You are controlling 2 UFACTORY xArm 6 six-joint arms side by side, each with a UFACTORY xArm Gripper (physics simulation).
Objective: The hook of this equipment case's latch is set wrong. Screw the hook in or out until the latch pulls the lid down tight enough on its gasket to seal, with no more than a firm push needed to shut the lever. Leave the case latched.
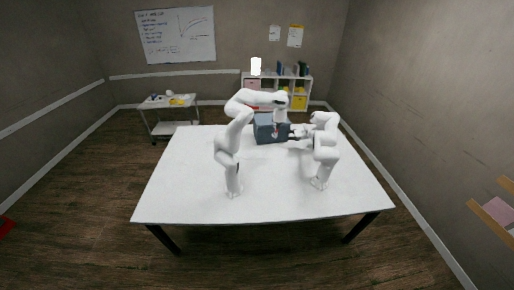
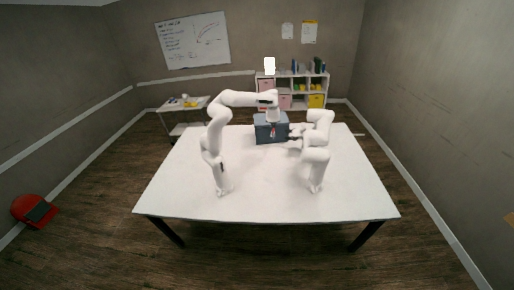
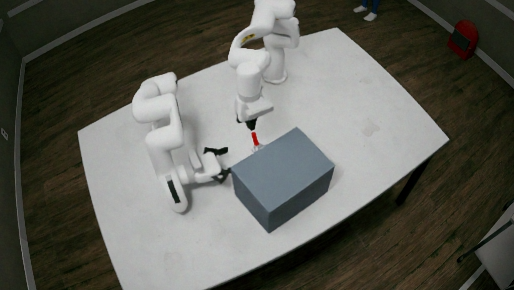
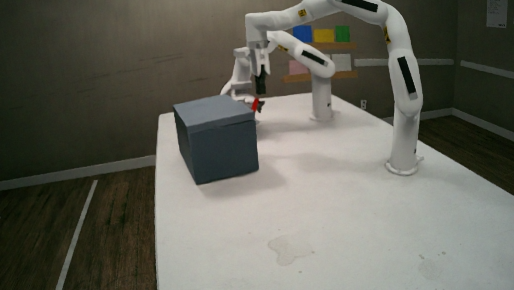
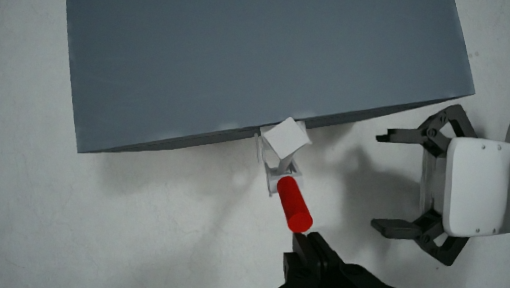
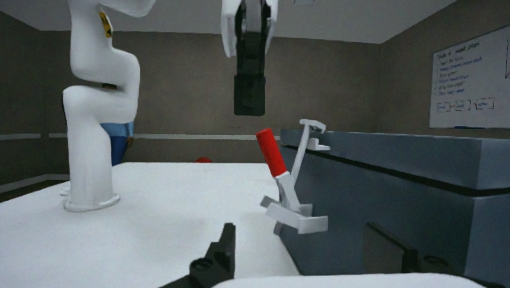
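Seen in the pictures: left gripper, fingertip midpoint: (image 1: 277,128) (image 2: 273,128) (image 3: 251,127) (image 4: 260,93) (image 5: 304,254) (image 6: 248,116); right gripper, fingertip midpoint: (image 1: 287,135) (image 2: 285,134) (image 3: 232,158) (image 5: 378,182) (image 6: 299,244); left arm's base, origin of the base link: (image 1: 233,189) (image 2: 224,187) (image 3: 274,76) (image 4: 401,167) (image 6: 93,202); right arm's base, origin of the base link: (image 1: 319,182) (image 2: 314,184) (image 4: 322,117).
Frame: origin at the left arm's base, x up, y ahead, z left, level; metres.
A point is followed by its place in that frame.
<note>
The blue-grey case (image 3: 282,170) @(z -0.289, x 0.207, y 0.638 m) (image 4: 222,150) @(z -0.128, x 0.104, y 0.603 m) (image 5: 260,65) @(z -0.280, x 0.209, y 0.558 m) (image 6: 375,215) @(z -0.384, x 0.146, y 0.538 m) has its lid (image 6: 400,155) @(z -0.401, x 0.196, y 0.542 m) down, with a dark line beneath it. The latch's red lever (image 3: 255,139) @(z -0.313, x 0.191, y 0.466 m) (image 4: 255,104) @(z -0.304, x 0.190, y 0.459 m) (image 5: 295,205) @(z -0.311, x 0.204, y 0.461 m) (image 6: 271,152) @(z -0.321, x 0.187, y 0.459 m) tilts up and away from the case front. The pale hook (image 5: 286,138) @(z -0.299, x 0.221, y 0.508 m) (image 6: 302,150) @(z -0.309, x 0.188, y 0.495 m) rises beside it, its square head above the small keeper (image 6: 318,146) @(z -0.319, x 0.194, y 0.510 m) on the lid; a gap shows between them. My left gripper (image 5: 304,254) @(z -0.315, x 0.225, y 0.435 m) (image 6: 248,116) @(z -0.315, x 0.225, y 0.435 m) points down above the lever, shut and empty. My right gripper (image 5: 378,182) @(z -0.410, x 0.137, y 0.472 m) (image 3: 229,160) @(z -0.410, x 0.137, y 0.472 m) is open, sideways, near the case's front corner, clear of the latch.
The case stands on the white table (image 1: 200,200) @(z 0.209, x 0.000, y -0.106 m) (image 3: 370,90) @(z 0.439, x 0.000, y 0.291 m) at its far side. The left arm (image 1: 232,135) @(z -0.023, x 0.458, y -0.008 m) reaches over from above; the right arm (image 1: 325,145) @(z -0.588, x 0.311, y 0.122 m) is folded low beside the case. A trolley and a shelf unit stand beyond the table.
</note>
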